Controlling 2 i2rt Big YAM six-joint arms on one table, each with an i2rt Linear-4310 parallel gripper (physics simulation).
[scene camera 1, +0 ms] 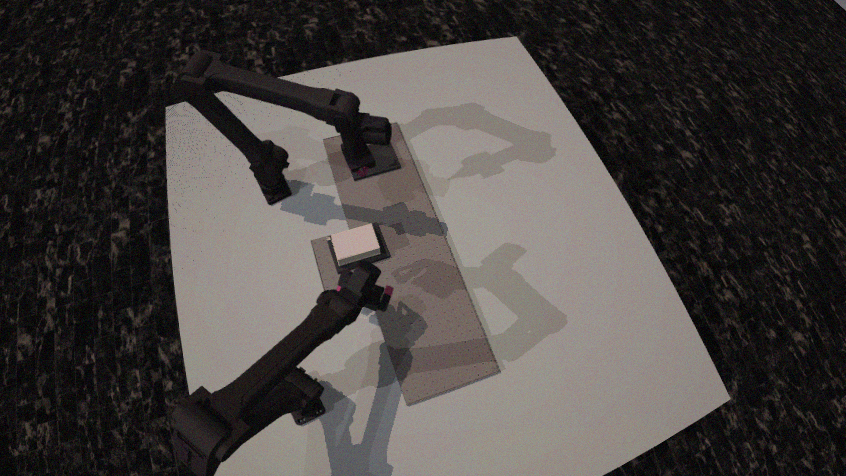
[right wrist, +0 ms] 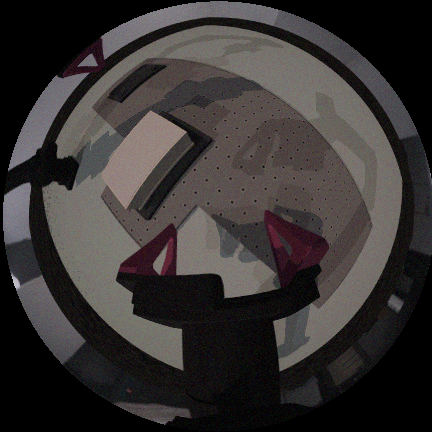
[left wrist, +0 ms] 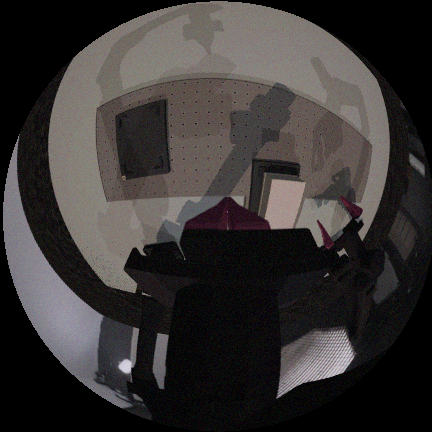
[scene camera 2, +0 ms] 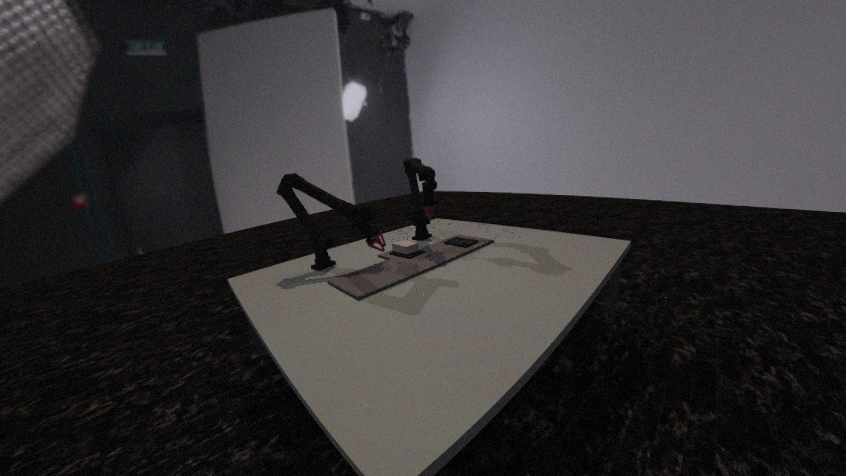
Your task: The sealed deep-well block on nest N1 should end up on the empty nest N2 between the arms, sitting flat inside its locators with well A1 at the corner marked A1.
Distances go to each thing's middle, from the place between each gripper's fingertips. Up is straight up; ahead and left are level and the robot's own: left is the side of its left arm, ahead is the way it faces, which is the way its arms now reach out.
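From my right hand, the pale block (scene camera 1: 359, 243) is 20 mm behind, 140 mm to the left and 30 mm below. There's a dark nest (right wrist: 201, 141) too, and that one's 140 mm to the left of my right hand, 20 mm behind it and 60 mm below it.
As for my left gripper, it's 6 cm past the pale block, 15 cm to the left of it and 13 cm above it. The dark nest, counting from my left hand, is 5 cm behind, 14 cm to the right and 16 cm below.
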